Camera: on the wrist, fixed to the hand. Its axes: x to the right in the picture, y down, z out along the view.
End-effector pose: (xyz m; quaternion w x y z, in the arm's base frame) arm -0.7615 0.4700 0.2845 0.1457 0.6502 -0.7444 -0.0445
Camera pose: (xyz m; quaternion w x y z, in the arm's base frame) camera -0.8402 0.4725 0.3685 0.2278 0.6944 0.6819 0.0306
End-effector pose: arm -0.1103 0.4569 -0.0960 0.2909 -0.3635 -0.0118 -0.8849
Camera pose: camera -0.1081 0.3527 -0.1449 0.8599 -0.2871 0.2022 0.3705
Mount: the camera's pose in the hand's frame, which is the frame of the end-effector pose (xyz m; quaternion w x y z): 0.0197 0.0970 -0.0588 0.0243 0.0545 -0.3197 0.9456
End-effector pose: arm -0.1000 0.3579 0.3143 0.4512 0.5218 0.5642 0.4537
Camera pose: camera -0.1413 0.3794 0.4196 0.2661 -0.7158 0.5992 -0.2401
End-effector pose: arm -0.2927 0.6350 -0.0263 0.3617 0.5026 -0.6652 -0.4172
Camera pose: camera -0.2799 0.6188 0.0870 0.1632 -0.7305 -0.6298 0.2075
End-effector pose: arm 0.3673 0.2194 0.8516 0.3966 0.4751 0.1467 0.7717
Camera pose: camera 0.2669 0.1807 0.8925 0.6991 -0.4186 0.5304 -0.2339
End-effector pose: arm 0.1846 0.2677 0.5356 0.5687 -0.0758 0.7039 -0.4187
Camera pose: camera 0.1629 0.3477 0.4557 0.6389 0.5609 -0.1159 0.5135
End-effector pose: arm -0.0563 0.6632 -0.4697 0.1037 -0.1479 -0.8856 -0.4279
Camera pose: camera -0.0373 0.6775 -0.3570 0.1321 -0.9722 0.0619 0.1832
